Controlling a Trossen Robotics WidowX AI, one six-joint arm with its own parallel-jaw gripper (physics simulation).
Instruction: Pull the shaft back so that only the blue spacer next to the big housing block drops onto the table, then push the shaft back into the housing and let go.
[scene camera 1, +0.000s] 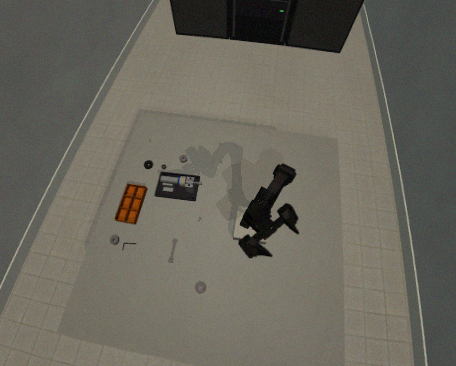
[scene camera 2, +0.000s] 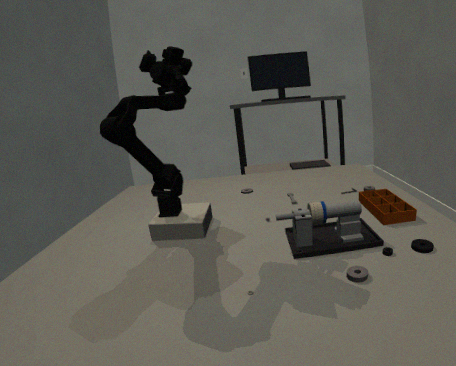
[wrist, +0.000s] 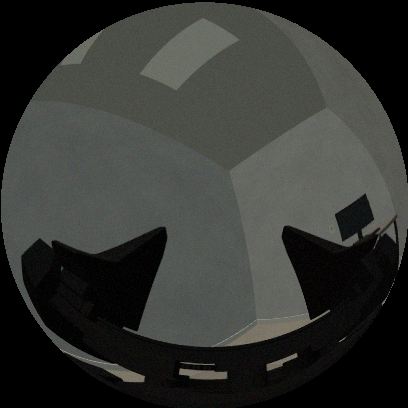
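My gripper (scene camera 1: 285, 243) is open and holds nothing. I see the gripper (scene camera 2: 158, 52) from another camera as well, and the wrist view shows me the gripper (wrist: 227, 233) too.
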